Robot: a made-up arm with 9 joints.
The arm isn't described. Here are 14 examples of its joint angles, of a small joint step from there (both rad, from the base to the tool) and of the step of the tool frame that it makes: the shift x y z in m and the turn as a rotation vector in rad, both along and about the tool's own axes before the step.
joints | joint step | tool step
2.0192 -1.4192 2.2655 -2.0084 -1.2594 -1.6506 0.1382 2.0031 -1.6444 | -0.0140 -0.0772 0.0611 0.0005 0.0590 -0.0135 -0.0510 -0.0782 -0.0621 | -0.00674 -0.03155 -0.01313 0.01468 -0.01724 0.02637
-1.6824 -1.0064 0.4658 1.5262 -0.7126 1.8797 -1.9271 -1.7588 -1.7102 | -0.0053 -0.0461 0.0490 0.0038 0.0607 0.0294 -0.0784 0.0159 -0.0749 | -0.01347 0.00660 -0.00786 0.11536 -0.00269 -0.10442
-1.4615 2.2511 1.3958 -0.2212 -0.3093 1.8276 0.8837 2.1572 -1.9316 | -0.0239 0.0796 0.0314 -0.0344 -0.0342 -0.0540 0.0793 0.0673 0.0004 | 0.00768 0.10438 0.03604 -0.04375 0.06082 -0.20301
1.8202 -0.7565 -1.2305 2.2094 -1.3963 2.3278 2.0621 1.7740 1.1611 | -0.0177 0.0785 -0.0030 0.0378 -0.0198 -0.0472 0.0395 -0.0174 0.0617 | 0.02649 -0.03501 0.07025 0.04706 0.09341 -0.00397
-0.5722 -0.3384 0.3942 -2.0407 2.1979 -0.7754 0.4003 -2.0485 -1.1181 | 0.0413 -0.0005 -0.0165 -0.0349 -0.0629 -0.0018 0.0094 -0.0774 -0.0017 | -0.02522 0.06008 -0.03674 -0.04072 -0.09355 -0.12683
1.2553 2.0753 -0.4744 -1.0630 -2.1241 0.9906 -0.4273 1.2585 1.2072 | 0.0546 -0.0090 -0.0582 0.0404 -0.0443 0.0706 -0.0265 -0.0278 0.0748 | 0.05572 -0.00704 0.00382 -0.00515 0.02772 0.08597
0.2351 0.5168 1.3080 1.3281 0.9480 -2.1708 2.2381 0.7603 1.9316 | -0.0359 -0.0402 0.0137 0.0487 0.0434 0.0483 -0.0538 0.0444 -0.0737 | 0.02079 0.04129 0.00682 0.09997 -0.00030 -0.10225
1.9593 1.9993 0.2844 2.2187 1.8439 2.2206 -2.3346 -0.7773 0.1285 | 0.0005 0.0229 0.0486 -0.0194 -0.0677 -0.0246 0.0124 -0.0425 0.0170 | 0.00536 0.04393 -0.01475 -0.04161 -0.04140 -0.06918
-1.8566 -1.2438 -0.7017 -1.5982 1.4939 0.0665 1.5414 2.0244 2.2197 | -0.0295 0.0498 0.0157 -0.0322 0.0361 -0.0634 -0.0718 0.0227 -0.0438 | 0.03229 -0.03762 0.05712 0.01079 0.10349 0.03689
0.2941 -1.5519 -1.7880 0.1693 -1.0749 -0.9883 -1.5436 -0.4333 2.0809 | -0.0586 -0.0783 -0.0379 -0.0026 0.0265 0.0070 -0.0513 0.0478 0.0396 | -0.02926 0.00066 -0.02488 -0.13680 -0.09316 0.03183
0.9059 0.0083 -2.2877 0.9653 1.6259 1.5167 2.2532 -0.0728 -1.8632 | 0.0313 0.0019 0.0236 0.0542 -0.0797 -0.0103 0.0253 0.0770 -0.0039 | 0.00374 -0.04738 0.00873 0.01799 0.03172 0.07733
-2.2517 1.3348 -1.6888 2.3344 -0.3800 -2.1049 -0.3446 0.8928 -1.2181 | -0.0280 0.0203 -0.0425 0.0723 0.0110 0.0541 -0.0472 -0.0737 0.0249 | -0.01431 -0.02955 -0.05782 -0.01158 -0.11400 0.02856
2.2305 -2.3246 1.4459 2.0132 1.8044 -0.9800 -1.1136 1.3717 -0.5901 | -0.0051 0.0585 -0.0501 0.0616 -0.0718 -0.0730 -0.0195 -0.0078 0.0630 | -0.01204 0.04150 -0.01574 -0.16624 -0.02218 0.01166
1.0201 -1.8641 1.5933 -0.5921 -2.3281 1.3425 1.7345 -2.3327 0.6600 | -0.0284 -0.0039 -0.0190 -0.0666 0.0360 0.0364 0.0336 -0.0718 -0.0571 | -0.00417 0.04276 -0.01934 0.00314 -0.01271 -0.07659
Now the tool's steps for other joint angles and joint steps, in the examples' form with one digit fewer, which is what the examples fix.
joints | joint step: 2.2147 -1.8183 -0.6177 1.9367 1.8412 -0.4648 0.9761 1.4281 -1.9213 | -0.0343 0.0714 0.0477 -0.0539 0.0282 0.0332 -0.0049 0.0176 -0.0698
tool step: 0.0287 0.0369 0.0748 0.0568 0.1406 -0.1119
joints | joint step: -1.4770 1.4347 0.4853 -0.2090 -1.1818 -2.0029 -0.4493 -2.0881 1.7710 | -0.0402 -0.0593 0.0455 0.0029 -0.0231 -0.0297 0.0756 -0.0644 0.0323
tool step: 0.0153 0.0036 0.0259 0.0511 0.0637 -0.0725
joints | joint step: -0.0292 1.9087 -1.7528 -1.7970 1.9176 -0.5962 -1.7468 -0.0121 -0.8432 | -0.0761 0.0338 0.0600 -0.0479 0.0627 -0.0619 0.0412 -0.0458 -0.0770
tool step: 0.0689 0.0489 0.0712 -0.0783 0.1530 -0.0495
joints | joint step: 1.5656 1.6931 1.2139 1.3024 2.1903 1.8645 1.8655 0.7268 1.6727 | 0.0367 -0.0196 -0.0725 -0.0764 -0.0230 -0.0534 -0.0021 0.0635 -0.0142
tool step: -0.0319 -0.0346 0.1001 0.0271 0.1071 0.0292
